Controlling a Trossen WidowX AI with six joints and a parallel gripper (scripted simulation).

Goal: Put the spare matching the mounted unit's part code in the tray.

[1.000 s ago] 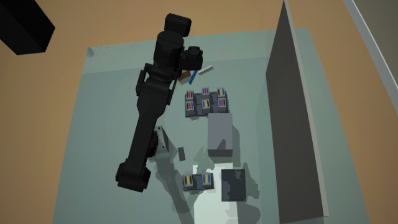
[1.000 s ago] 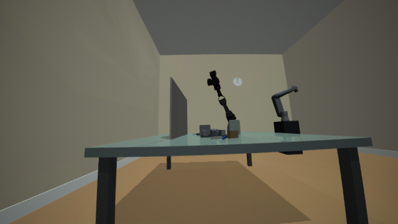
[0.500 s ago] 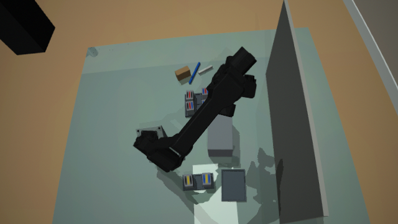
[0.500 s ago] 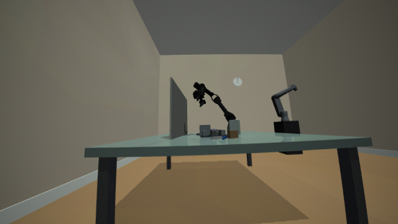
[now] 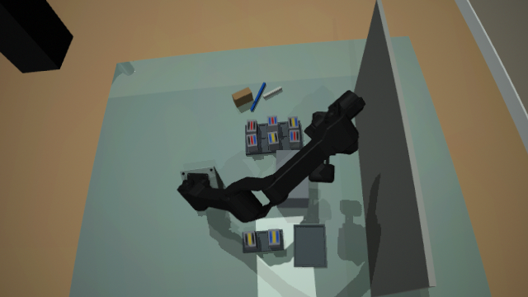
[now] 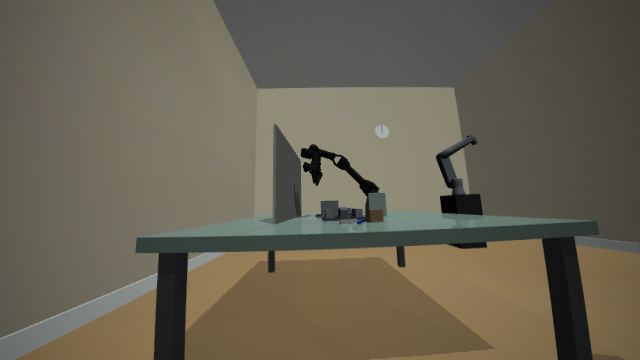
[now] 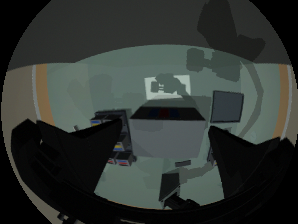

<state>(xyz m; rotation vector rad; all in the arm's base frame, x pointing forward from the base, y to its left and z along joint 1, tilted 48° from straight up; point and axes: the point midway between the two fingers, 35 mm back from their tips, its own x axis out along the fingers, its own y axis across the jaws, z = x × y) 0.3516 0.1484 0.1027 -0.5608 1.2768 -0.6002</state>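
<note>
Right now my gripper tip is 150 mm past the spare, 220 mm to the right of it and 160 mm above it. Round my gripper tip: tall grey panel 150 mm ahead, 10 mm to the right, 20 mm above; then grey mounted unit 80 mm behind, 10 mm to the left, 150 mm below; then dark tray 40 mm behind, 200 mm to the right, 200 mm below.
</note>
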